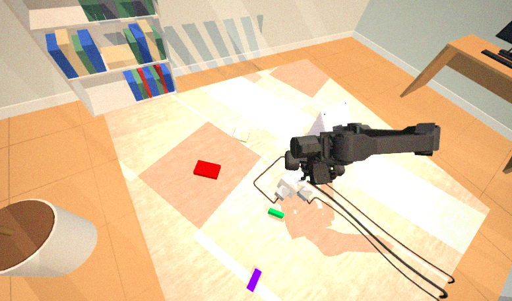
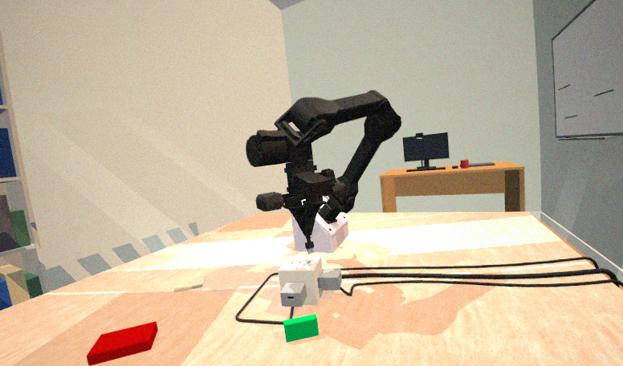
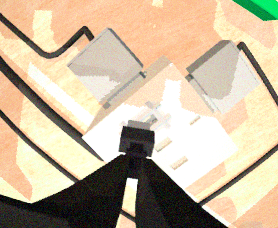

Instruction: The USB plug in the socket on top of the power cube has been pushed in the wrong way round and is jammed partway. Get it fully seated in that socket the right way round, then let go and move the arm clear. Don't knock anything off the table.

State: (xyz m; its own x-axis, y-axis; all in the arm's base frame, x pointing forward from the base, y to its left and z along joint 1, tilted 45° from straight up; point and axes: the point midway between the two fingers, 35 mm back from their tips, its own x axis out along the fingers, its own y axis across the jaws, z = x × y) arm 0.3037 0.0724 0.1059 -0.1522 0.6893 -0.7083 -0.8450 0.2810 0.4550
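The dark USB plug lies 20 mm below my gripper tip. The rest, counted from my gripper tip: purple block (290 mm ahead, 190 mm to the left, 130 mm below); USB socket (70 mm below); green block (120 mm below, 120 mm ahead, 50 mm to the left).
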